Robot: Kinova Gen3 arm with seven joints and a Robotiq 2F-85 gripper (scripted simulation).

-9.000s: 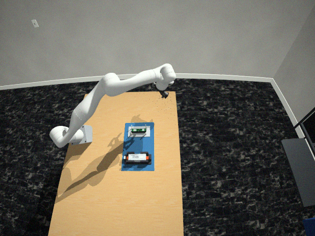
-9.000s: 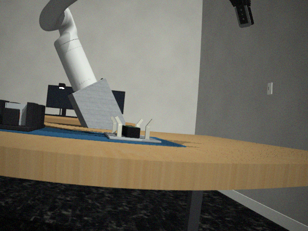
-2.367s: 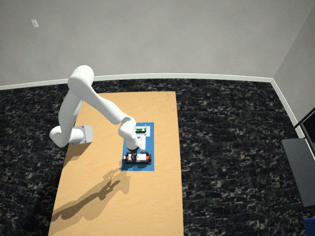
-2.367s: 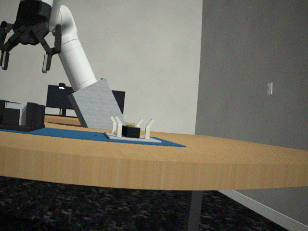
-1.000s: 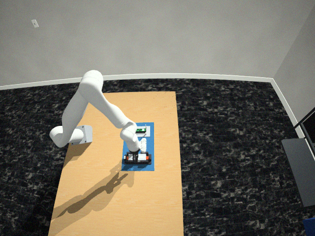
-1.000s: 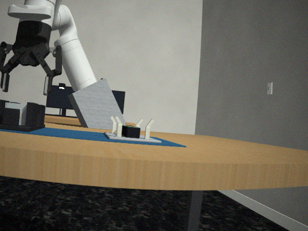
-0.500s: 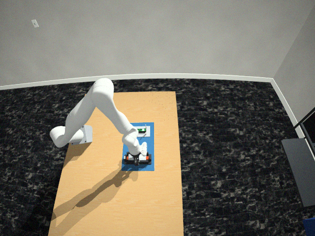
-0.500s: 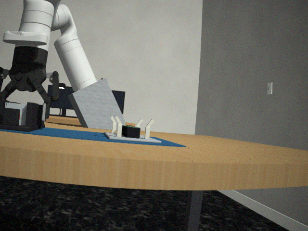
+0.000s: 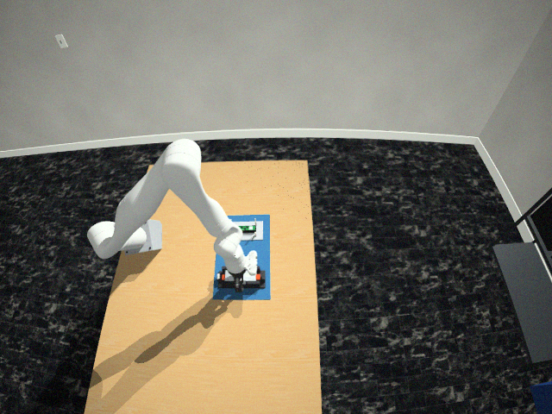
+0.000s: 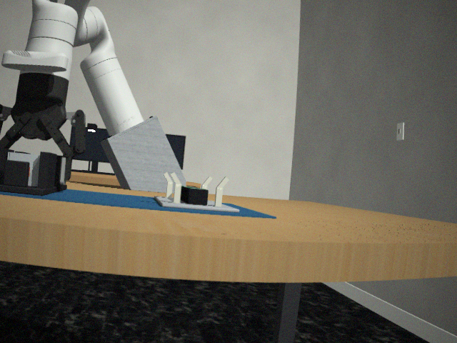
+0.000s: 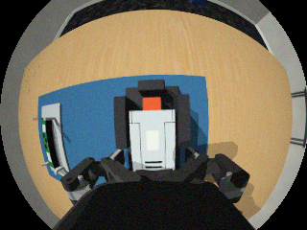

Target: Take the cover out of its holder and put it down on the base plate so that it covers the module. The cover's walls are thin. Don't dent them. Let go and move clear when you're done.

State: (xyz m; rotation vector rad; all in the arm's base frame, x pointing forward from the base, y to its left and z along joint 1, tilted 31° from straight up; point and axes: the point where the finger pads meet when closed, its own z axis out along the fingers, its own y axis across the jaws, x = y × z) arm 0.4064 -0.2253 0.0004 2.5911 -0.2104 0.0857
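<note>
Right now my hand is 10 mm below the cover.
</note>
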